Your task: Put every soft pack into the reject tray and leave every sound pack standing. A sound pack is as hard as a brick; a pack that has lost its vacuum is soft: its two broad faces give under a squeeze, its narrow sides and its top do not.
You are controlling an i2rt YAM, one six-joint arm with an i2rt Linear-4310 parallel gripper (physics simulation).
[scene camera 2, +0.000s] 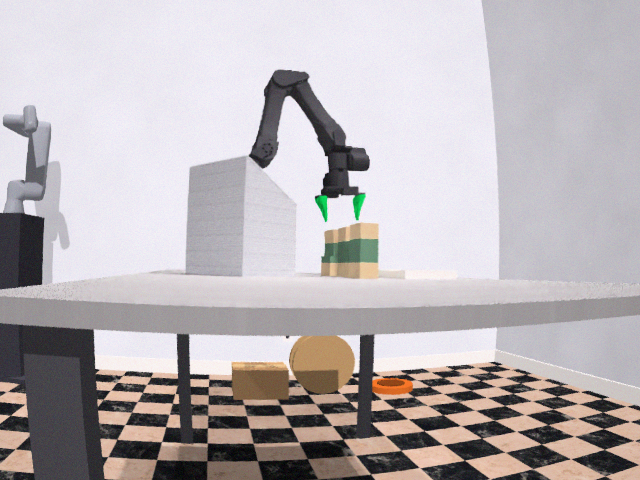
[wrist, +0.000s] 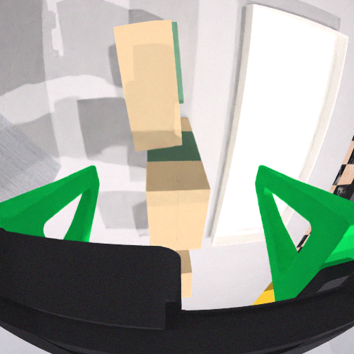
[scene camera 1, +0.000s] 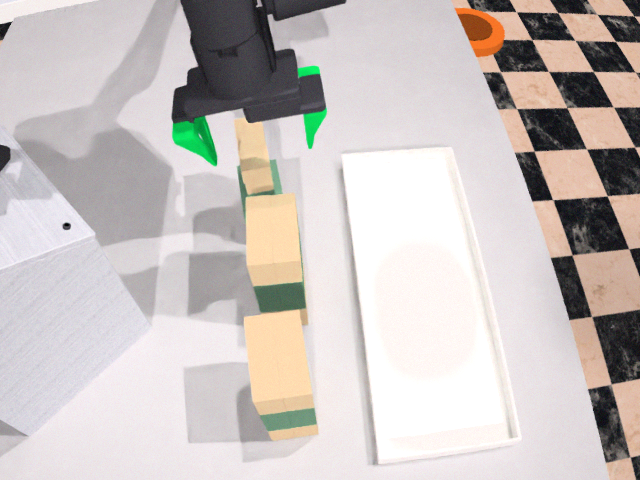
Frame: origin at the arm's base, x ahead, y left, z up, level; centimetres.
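Seen in the pictures: gripper, fingertip midpoint: [scene camera 2: 341, 221] [scene camera 1: 262, 152]; arm's base at its link origin: [scene camera 2: 242, 185].
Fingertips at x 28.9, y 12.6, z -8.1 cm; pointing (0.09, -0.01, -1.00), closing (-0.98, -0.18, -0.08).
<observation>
Offsets run from my fingertips to a thing's top centre.
Several tan packs with green bands stand in a row on the table. In scene camera 1 the front pack @[dx +4.6, dy -20.1, dz -2.6 cm] [scene camera 1: 281, 356] and the middle pack @[dx +2.8, dy -7.1, dz -2.6 cm] [scene camera 1: 272, 232] stand upright, and a narrower back pack @[dx -2.4, dy +3.8, dz -2.6 cm] [scene camera 1: 252, 142] shows behind them, partly hidden. In scene camera 2 the nearest pack @[dx +2.2, dy -20.6, dz -8.6 cm] [scene camera 2: 366, 250] overlaps the others. In the wrist view an upper pack [wrist: 150, 85], a central pack [wrist: 177, 215] and a small part of another pack [wrist: 186, 282] show. My gripper [scene camera 1: 263, 155] [scene camera 2: 341, 220] [wrist: 176, 174] is open and empty, above the rear part of the row. Softness cannot be seen.
The white reject tray @[dx +17.6, dy -5.9, dz -14.4 cm] [scene camera 1: 488, 294] [wrist: 241, 100] lies right of the row, with no pack in it. A large grey block [scene camera 1: 67, 320] [scene camera 2: 217, 222] stands left of the row. The table edge [scene camera 2: 310, 320] runs along the front.
</observation>
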